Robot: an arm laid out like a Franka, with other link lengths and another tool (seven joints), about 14 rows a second.
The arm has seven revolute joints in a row. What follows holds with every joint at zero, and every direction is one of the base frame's.
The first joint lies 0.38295 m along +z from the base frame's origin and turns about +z.
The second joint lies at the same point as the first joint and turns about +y.
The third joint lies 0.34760 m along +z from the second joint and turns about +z.
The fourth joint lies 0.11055 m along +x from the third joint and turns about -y.
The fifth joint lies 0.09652 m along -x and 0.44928 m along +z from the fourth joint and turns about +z.
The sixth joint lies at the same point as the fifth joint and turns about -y.
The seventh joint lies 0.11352 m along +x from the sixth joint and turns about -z.
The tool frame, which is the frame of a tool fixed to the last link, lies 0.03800 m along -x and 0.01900 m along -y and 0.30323 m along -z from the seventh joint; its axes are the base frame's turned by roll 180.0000, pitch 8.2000 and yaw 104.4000 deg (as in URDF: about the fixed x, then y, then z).
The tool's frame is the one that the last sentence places.
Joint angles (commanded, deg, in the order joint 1, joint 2, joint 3, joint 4, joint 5, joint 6, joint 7), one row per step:
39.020 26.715 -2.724 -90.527 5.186 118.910 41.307
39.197 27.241 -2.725 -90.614 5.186 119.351 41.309
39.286 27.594 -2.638 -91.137 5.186 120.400 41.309
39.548 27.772 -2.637 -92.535 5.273 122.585 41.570
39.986 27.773 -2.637 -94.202 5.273 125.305 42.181
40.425 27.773 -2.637 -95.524 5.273 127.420 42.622
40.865 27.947 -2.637 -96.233 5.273 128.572 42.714
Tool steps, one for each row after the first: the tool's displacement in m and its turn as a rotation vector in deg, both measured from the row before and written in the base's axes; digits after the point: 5 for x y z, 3 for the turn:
-0.00123 0.00181 -0.00735 -0.136 0.114 0.146
-0.00077 0.00182 -0.00812 0.086 -0.147 0.094
-0.00172 0.00260 -0.01198 0.340 -0.482 -0.197
-0.00226 0.00478 -0.01106 0.537 -0.863 -0.363
-0.00300 0.00440 -0.00867 0.410 -0.649 -0.147
-0.00388 0.00395 -0.00695 0.116 -0.242 0.270

